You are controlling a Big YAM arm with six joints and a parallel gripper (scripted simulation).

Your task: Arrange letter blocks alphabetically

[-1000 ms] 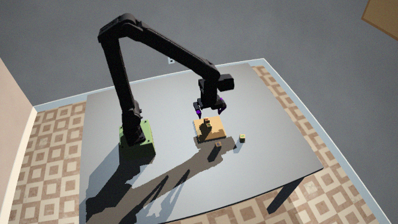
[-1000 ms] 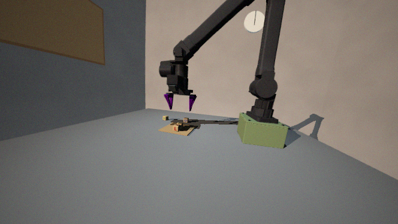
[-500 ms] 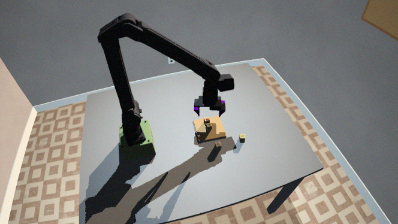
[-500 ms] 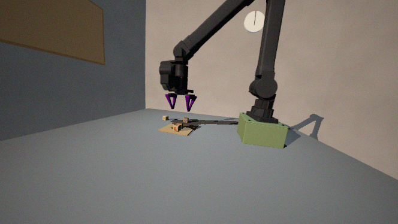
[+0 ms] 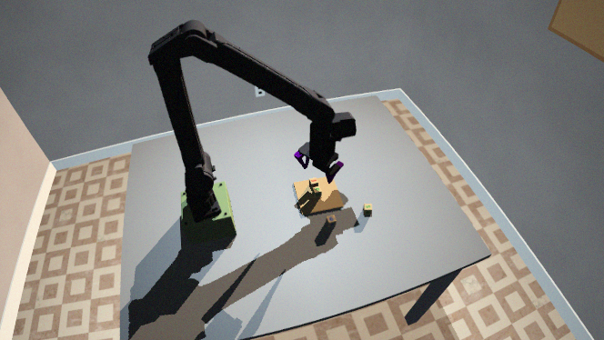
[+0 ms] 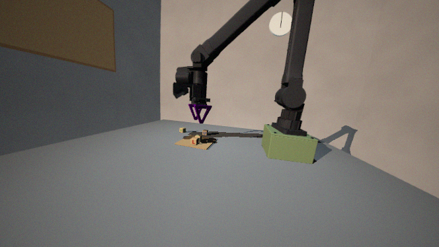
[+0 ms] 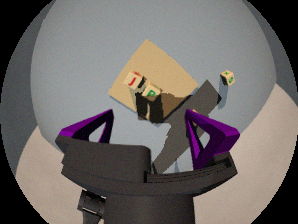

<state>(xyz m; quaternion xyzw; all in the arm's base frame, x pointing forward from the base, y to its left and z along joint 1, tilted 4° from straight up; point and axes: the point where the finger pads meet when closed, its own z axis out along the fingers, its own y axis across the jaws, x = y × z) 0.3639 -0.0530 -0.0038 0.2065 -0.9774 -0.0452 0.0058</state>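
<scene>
Right now the block is 9 cm below my hand. The rest, counted from my hand: tan mat: 10 cm below.
</scene>
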